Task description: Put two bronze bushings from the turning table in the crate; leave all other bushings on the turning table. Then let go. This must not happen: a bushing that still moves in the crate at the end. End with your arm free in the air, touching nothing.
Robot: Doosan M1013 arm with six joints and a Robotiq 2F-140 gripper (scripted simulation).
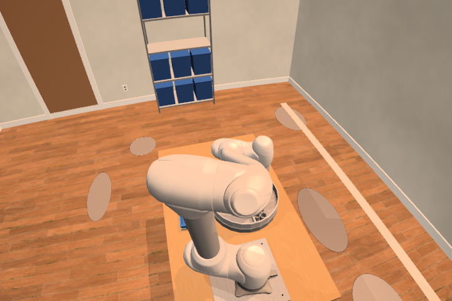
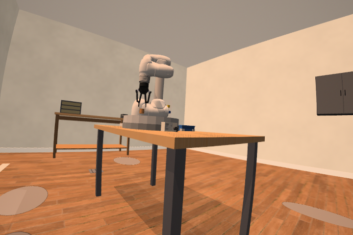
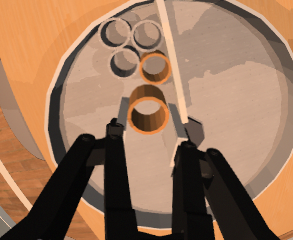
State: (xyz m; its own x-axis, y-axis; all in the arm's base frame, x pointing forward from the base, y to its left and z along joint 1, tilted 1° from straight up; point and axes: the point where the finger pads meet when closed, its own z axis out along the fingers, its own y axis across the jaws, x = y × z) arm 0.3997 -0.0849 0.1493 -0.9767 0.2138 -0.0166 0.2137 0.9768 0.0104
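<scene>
Right now my hand is 10 mm short of the crate, 380 mm to the right of it and 150 mm above it. The rest, counted from my hand: round grey turning table (80 mm ahead, 60 mm to the left, 120 mm below).
</scene>
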